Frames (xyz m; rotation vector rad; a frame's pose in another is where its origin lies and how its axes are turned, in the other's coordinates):
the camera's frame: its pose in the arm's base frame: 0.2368 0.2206 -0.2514 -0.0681 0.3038 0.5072
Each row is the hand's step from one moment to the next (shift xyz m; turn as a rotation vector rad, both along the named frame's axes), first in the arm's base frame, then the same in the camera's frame.
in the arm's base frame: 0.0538 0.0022 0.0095 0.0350 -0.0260 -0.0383
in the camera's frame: 0.0428 -0.0242 0.0239 0.0285 -0.0402 -0.0307
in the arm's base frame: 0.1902 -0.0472 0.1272 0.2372 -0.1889 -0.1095
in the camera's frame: 0.0973 -0.1326 0.1659 0.1418 -0.2818 -0.0667
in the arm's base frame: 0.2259 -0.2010 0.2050 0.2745 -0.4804 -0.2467
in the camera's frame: 0.0314 -0.2835 0.2283 0.0780 -0.5559 -0.2279
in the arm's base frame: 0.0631 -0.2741 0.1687 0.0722 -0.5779 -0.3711
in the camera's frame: -0.1269 -0.2682 0.1397 -0.0979 -0.5436 -0.4145
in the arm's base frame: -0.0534 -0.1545 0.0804 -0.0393 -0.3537 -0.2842
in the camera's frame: -0.1410 -0.1080 0.0408 -0.1120 -0.2926 -0.3306
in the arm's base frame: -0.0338 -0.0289 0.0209 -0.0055 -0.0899 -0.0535
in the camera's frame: -0.0479 -0.0085 0.0068 -0.0304 -0.0764 -0.0650
